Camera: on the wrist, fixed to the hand. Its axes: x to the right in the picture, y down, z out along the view.
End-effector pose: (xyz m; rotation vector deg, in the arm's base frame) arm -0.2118 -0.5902 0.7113 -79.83 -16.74 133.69
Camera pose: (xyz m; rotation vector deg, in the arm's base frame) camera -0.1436 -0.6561 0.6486 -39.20 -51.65 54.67
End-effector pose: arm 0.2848 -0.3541 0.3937 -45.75 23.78 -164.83
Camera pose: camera 0.2472 -0.3953 0.2946 32.62 12.15 96.39
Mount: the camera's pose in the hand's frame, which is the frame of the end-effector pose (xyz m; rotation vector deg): -0.0081 0.0667 -0.0917 0.96 4.78 -89.13
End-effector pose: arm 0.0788 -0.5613 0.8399 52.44 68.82 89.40
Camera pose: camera -0.0194 -0.6000 0.8822 -12.28 78.96 16.94
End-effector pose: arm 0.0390 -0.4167 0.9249 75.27 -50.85 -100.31
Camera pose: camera 0.1403 -0.4487 0.9653 -102.21 -19.63 117.24
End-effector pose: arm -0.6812 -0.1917 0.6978 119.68 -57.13 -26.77
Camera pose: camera -0.6649 -0.1685 0.8079 142.48 50.83 -59.78
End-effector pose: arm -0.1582 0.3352 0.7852 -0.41 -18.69 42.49
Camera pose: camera -0.1810 0.3891 0.6877 12.06 -9.21 -45.67
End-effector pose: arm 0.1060 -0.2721 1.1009 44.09 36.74 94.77
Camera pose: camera -0.0050 -0.2949 1.0918 2.32 53.72 13.46
